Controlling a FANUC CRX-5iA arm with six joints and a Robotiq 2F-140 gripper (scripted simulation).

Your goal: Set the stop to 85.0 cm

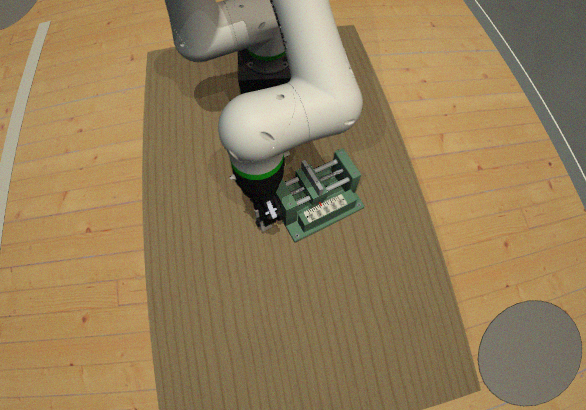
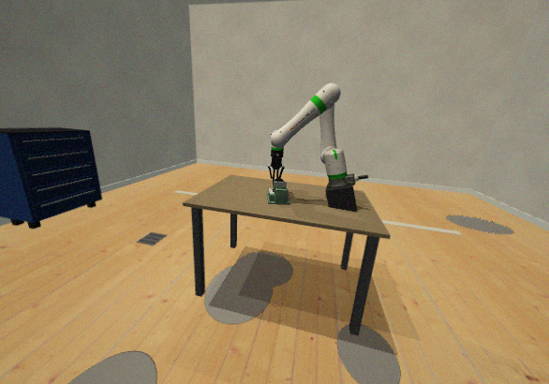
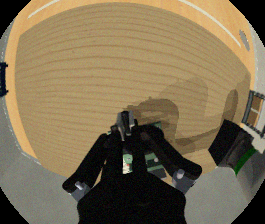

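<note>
The stop block is 7 cm behind my hand, 12 cm to the left of it and 2 cm above it.
</note>
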